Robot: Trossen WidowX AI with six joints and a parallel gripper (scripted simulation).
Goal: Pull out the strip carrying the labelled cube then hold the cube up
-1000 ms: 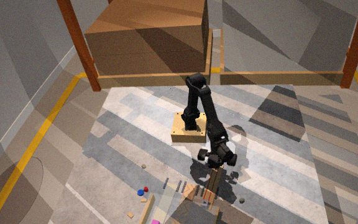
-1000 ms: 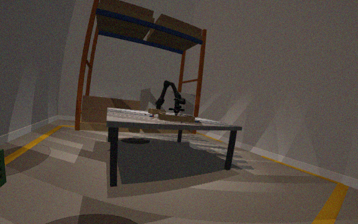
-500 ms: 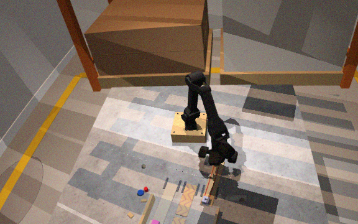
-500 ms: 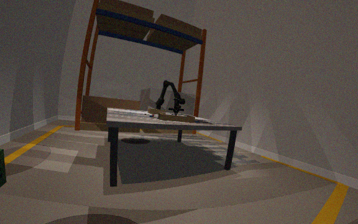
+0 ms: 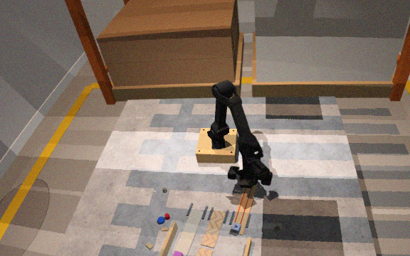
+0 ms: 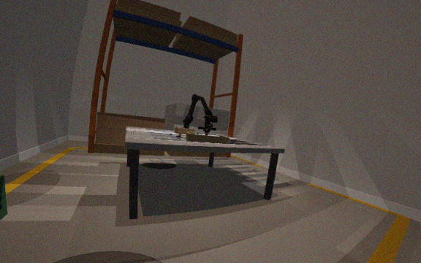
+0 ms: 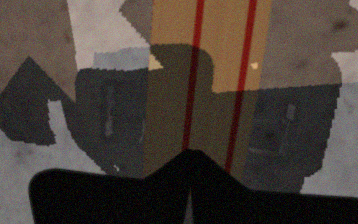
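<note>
The labelled cube is 200 mm ahead of my gripper tip, 80 mm to the right of it and 20 mm above it. From my gripper tip the other things lie so: red piece 110 mm ahead, 370 mm to the right, 10 mm above.
</note>
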